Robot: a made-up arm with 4 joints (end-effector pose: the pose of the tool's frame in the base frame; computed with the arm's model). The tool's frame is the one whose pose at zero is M. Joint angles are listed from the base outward.
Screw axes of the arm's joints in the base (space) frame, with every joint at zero. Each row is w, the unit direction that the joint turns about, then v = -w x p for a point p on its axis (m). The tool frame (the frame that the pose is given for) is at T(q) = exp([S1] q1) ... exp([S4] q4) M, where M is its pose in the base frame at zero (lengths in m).
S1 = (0, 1, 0, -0.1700, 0.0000, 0.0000)
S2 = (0, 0, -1, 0.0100, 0.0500, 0.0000)
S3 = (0, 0, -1, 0.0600, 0.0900, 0.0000)
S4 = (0, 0, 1, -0.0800, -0.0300, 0.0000)
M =
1 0 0 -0.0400
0 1 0 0.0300
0 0 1 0.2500
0 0 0 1
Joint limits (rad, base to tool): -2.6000..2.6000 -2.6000..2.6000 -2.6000..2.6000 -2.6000..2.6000
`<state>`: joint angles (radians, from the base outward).
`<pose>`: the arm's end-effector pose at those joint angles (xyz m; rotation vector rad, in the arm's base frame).
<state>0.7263 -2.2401 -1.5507 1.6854</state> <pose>0.1512 0.2312 0.1427 -0.2928 0.6858 -0.7704</pose>
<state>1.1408 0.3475 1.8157 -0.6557</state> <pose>0.1514 -0.0918 0.0318 -1.5439 0.2513 -2.4066</pose>
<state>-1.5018 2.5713 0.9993 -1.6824</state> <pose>-0.0852 0.0003 0.0976 -0.7678 -1.3564 0.8227</pose>
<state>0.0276 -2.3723 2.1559 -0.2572</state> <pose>-0.0615 0.1341 0.2517 -0.0006 0.0276 -0.0408</pose>
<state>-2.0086 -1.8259 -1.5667 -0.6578</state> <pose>-0.1412 -0.0531 0.2830 -2.4310 -0.5014 1.5462</pose>
